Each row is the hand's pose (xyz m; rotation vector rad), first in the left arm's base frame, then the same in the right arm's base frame.
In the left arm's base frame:
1: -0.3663 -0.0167 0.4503 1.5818 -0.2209 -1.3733
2: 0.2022 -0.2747 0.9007 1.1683 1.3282 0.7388
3: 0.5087 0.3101 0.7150 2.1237 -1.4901 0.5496
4: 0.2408 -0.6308 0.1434 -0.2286 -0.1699 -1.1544
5: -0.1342 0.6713 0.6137 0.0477 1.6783 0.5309
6: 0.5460 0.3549 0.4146 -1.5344 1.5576 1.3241
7: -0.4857 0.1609 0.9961 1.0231 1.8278 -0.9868
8: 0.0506 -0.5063 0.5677 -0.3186 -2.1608 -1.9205
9: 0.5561 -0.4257 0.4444 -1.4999 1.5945 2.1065
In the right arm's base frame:
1: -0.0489 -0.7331 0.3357 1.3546 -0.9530 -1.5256
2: 0.2983 -1.0473 0.9467 1.0985 0.9408 0.1787
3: 0.8644 -0.7863 0.6606 1.3822 -1.7772 0.6820
4: 0.1658 -1.6239 0.3536 -0.5384 -0.4376 -1.6600
5: 0.4985 -0.2289 0.3298 0.1912 1.5411 -0.1552
6: 0.9257 -0.8753 0.3743 -1.2336 2.0099 0.6816
7: -0.0725 -0.3382 0.7684 1.3311 1.2449 -1.4611
8: 0.0568 -1.2820 0.6745 0.8055 2.3129 1.5506
9: 0.5351 -1.4990 0.6366 -1.0820 2.1024 1.4862

